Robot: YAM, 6 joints.
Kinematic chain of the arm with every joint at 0, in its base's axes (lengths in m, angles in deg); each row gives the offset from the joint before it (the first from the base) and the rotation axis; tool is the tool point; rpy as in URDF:
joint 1: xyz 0 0 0.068 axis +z
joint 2: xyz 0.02 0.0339 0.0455 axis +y
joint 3: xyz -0.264 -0.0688 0 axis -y
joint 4: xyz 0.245 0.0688 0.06 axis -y
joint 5: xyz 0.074 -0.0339 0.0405 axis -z
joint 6: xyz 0.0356 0 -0.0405 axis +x
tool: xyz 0 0 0 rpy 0 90 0
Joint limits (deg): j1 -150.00..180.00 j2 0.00..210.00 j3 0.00..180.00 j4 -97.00..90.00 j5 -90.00..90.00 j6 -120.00..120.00
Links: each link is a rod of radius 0.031 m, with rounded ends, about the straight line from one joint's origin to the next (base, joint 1, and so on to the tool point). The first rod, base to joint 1, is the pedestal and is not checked.
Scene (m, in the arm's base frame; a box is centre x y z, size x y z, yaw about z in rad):
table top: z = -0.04
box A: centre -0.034 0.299 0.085 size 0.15 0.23 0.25 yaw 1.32
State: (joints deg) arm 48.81 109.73 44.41 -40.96 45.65 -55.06
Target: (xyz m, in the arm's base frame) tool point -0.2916 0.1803 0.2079
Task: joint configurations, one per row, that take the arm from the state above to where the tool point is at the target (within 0.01 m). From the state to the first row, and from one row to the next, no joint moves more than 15 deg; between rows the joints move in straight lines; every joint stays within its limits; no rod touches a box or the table.
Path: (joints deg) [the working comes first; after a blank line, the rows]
Joints at the target: 151.92 98.24 67.34 -34.04 37.79 -55.06
Straight joint move there: touches box A.

1: 53.69 108.94 57.54 -45.93 44.83 -62.73
2: 58.56 108.15 70.67 -50.91 44.01 -70.40
3: 63.44 107.36 83.80 -55.88 43.18 -78.07
4: 68.32 106.57 96.93 -60.86 42.36 -85.74
5: 73.19 105.79 110.06 -65.83 41.54 -93.41
6: 78.07 105.00 123.19 -70.81 40.72 -101.08
7: 82.95 104.21 136.31 -75.78 39.89 -108.75
8: 87.82 103.42 149.44 -80.76 39.07 -116.42
9: 98.51 102.56 135.76 -72.97 38.86 -106.19
10: 109.19 101.69 122.08 -65.18 38.65 -95.96
11: 119.87 100.83 108.39 -57.40 38.43 -85.74
12: 130.55 99.97 94.71 -49.61 38.22 -75.51
13: 141.24 99.11 81.02 -41.82 38.01 -65.29
14: 151.92 98.24 67.34 -34.04 37.79 -55.06

